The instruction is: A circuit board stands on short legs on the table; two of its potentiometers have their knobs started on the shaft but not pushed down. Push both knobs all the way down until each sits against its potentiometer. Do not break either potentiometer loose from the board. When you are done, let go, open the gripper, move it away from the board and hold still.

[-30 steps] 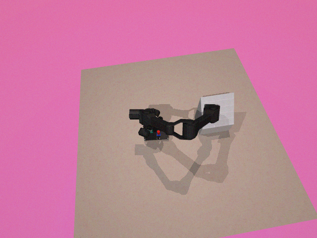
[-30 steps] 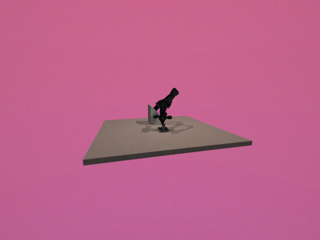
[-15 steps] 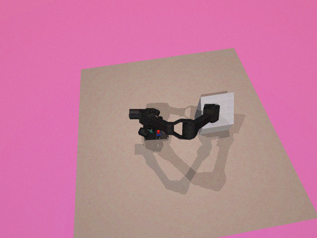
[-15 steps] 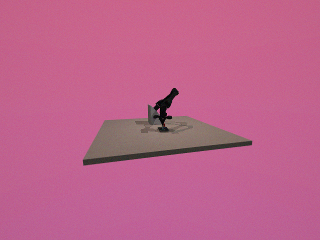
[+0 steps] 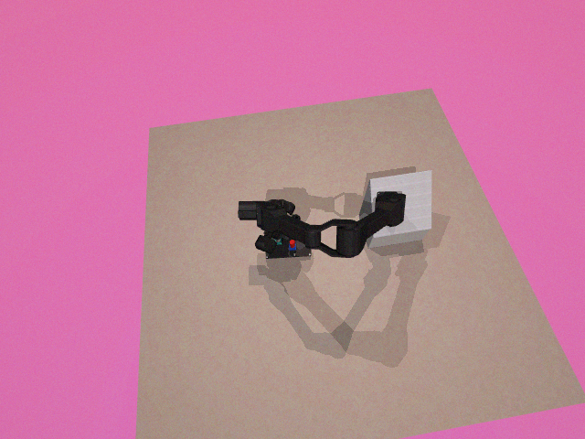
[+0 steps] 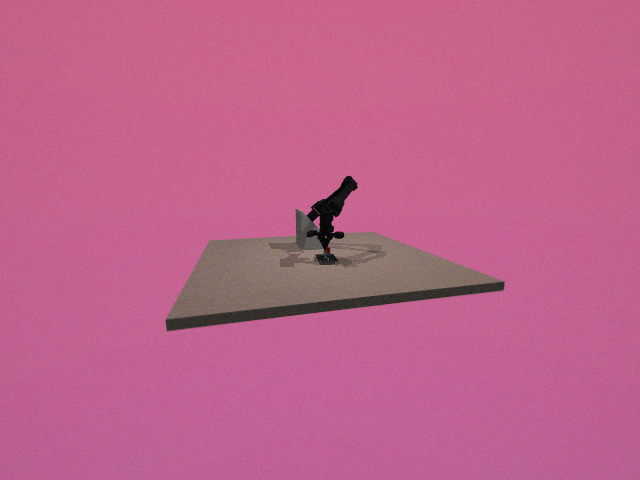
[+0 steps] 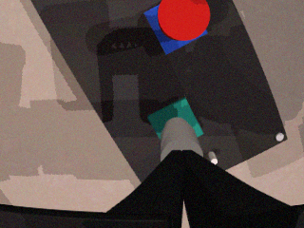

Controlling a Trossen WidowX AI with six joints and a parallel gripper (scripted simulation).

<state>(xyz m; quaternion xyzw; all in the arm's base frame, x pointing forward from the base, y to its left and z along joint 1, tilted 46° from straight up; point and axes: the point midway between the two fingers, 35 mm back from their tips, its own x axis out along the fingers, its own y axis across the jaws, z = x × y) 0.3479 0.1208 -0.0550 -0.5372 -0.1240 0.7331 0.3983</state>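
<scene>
My gripper tip is 20 mm above the grey knob. From my gripper tip the other things lie so: red knob: 50 mm behind, 30 mm to the left, 10 mm below.
</scene>
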